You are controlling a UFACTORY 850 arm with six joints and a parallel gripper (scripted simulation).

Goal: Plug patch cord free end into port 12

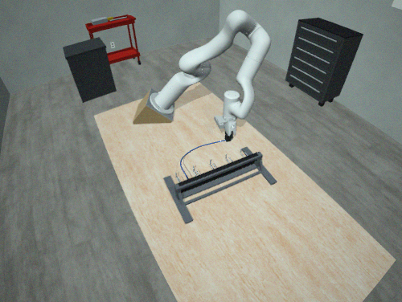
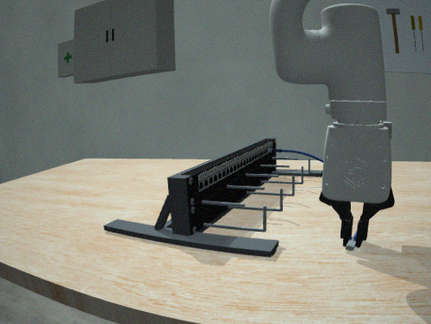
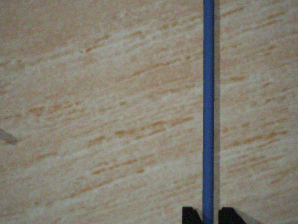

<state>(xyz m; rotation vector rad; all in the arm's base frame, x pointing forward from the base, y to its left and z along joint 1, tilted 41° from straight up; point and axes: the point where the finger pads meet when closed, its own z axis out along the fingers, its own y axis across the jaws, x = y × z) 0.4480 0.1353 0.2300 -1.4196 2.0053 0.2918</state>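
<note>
Now: hand 2 cm to the right of the plug and 1 cm above it.
</note>
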